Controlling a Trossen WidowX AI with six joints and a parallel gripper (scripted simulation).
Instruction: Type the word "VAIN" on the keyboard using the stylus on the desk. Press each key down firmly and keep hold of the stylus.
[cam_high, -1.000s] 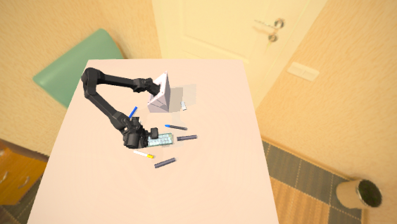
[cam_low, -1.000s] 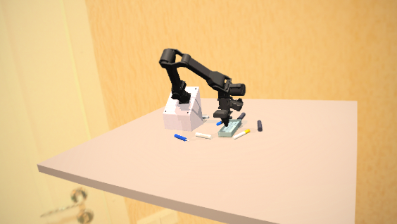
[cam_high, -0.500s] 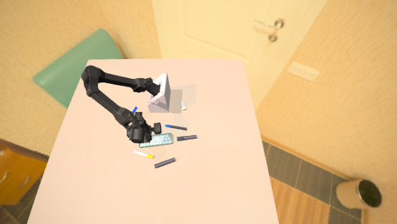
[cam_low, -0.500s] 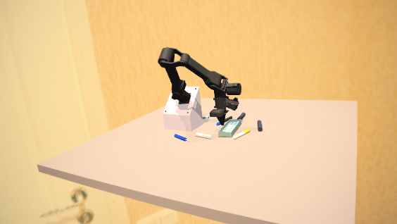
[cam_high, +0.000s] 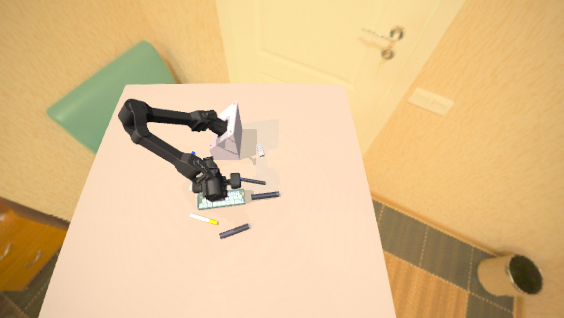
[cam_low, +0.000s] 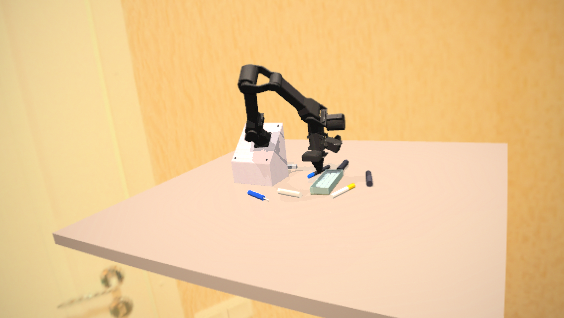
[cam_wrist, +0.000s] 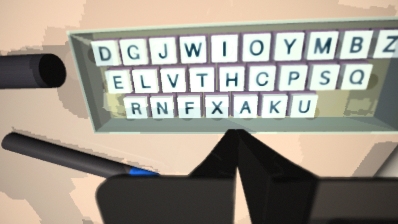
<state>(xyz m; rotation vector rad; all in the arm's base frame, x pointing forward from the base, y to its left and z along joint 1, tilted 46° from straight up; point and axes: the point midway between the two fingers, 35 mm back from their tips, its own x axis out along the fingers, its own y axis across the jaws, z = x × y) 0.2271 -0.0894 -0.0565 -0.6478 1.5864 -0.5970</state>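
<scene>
My gripper tip is 180 mm to the left of the blue stylus, 150 mm past it and 30 mm above it. Round my gripper tip: white stick: 130 mm to the right, 70 mm behind, 30 mm below; blue-tipped grey pen: 100 mm to the left, 60 mm behind, 30 mm below; yellow-tipped white pen: 110 mm ahead, 60 mm to the right, 30 mm below.
</scene>
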